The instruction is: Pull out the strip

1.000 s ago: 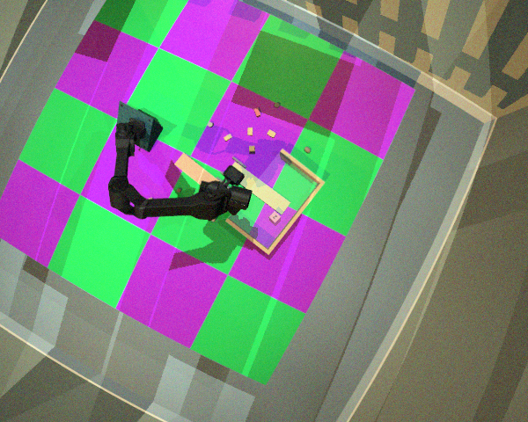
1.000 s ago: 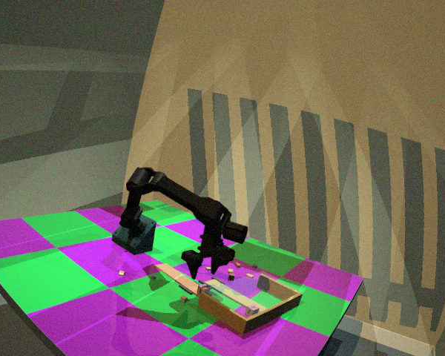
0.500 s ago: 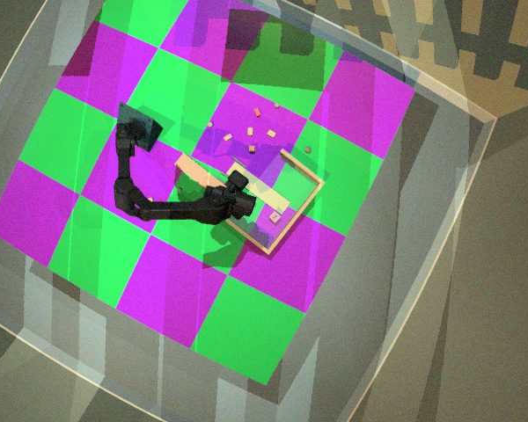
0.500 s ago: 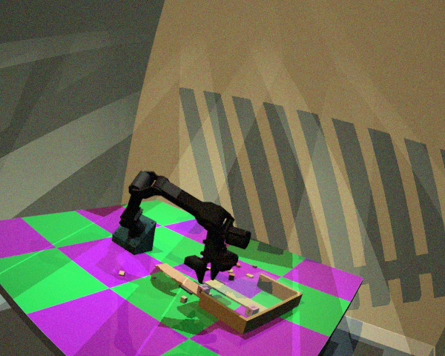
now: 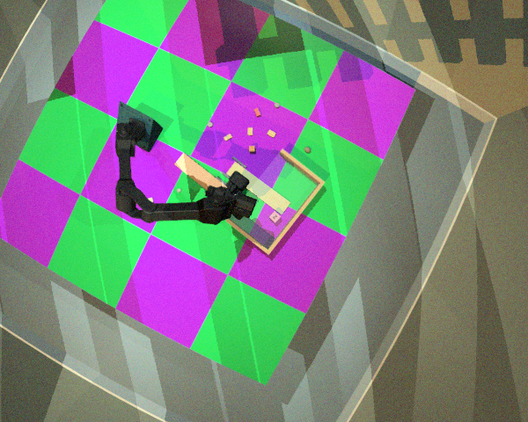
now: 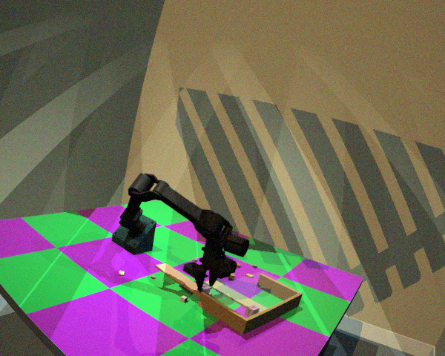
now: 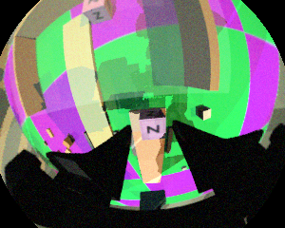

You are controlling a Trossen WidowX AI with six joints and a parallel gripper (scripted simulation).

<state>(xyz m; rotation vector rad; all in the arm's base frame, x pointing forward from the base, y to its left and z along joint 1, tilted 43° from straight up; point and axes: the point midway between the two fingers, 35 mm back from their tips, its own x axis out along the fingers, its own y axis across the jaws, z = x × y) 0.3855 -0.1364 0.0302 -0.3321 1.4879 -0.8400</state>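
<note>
Now: gripper tip 110 mm past the peach strip, 40 mm to the right of it and 30 mm above it. Also, from my gripper tip: pale cube (90 mm to the right, 30 mm behind, 20 mm below).
</note>
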